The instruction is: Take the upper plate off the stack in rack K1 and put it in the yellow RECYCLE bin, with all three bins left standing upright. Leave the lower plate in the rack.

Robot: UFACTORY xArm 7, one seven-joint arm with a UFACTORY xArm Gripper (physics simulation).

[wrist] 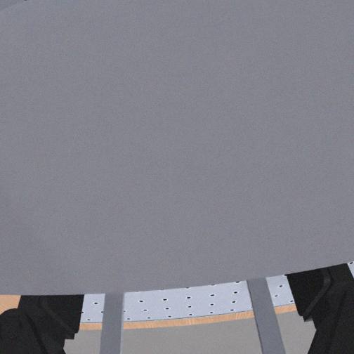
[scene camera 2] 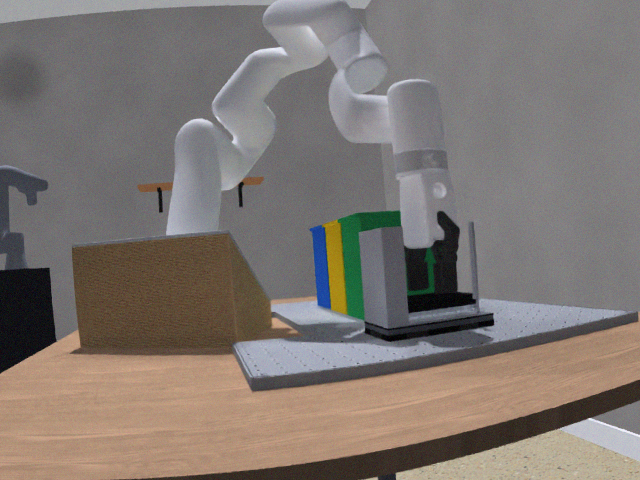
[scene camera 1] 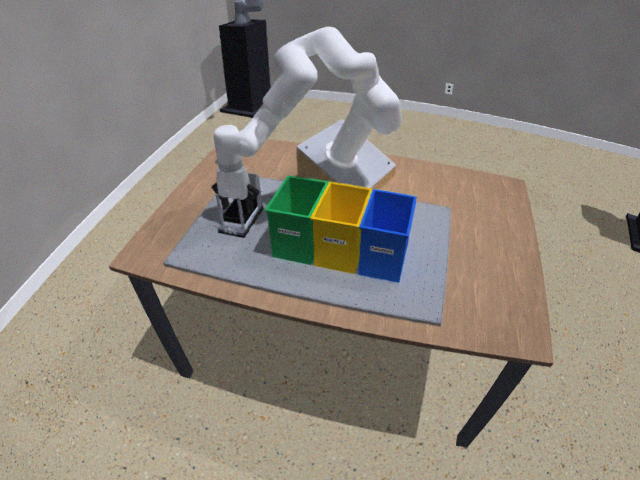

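Where they show: gripper, between the fingertips: (scene camera 2: pixel 431 291) (scene camera 1: pixel 238 209); arm's base, origin of its link: (scene camera 2: pixel 188 269) (scene camera 1: pixel 340 155).
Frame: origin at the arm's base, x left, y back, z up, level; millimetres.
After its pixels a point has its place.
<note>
Rack K1 (scene camera 1: pixel 233 227) (scene camera 2: pixel 383 279) stands at the left of the perforated board, with a tall grey block and thin posts. In the wrist view a large grey surface, apparently that block, hides most of the scene. A flat black slab (scene camera 2: pixel 467 298) @(x -216, y -419, z -66 mm) lies low in the rack; I cannot tell the two plates apart. My gripper (scene camera 1: pixel 237 206) @(x -183, y -377, z -55 mm) (scene camera 2: pixel 431 281) @(x -183, y -377, z -55 mm) (wrist: pixel 191 327) points down inside the rack, open and empty, its fingertips just above the slab. The yellow RECYCLE bin (scene camera 1: pixel 336 258) @(x 202, y -424, z -60 mm) (scene camera 2: pixel 336 268) @(x 151, y -262, z -20 mm) stands upright between the green bin (scene camera 1: pixel 292 248) @(x 75, y -451, z -56 mm) (scene camera 2: pixel 353 268) @(x 33, y -286, z -20 mm) and the blue bin (scene camera 1: pixel 382 266) @(x 331, y -398, z -56 mm) (scene camera 2: pixel 321 268) @(x 280, y -234, z -21 mm).
The green bin is the one nearest the rack. The grey perforated board (scene camera 1: pixel 310 289) @(x 174, y -523, z -108 mm) (scene camera 2: pixel 310 361) @(x -333, y -205, z -108 mm) lies on the wooden table (scene camera 1: pixel 496 258) @(x 636, y -131, z -121 mm) (scene camera 2: pixel 155 408) @(x -461, y -65, z -121 mm). The arm's wedge-shaped base (scene camera 1: pixel 379 160) @(x 110, y 112, z -47 mm) (scene camera 2: pixel 155 294) @(x -111, y 31, z -35 mm) stands behind the bins.
</note>
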